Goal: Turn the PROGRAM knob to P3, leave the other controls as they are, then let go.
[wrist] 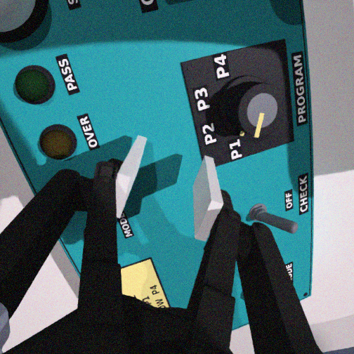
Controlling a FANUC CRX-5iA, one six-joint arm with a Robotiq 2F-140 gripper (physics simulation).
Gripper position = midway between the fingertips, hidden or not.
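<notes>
There's a teal control panel (86, 86) that I can see here, and my gripper (170, 162) is showing too.
</notes>
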